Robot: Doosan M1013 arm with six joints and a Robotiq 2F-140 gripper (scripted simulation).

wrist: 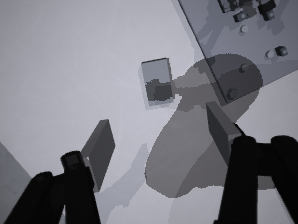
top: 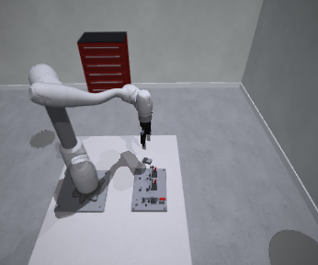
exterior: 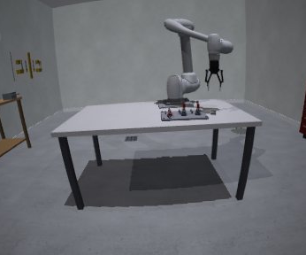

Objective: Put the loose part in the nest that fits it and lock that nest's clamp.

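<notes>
Right now my hand is 200 mm above the grey loose part. Round my hand: grey fixture plate (70 mm ahead, 250 mm to the right, 210 mm below).
</notes>
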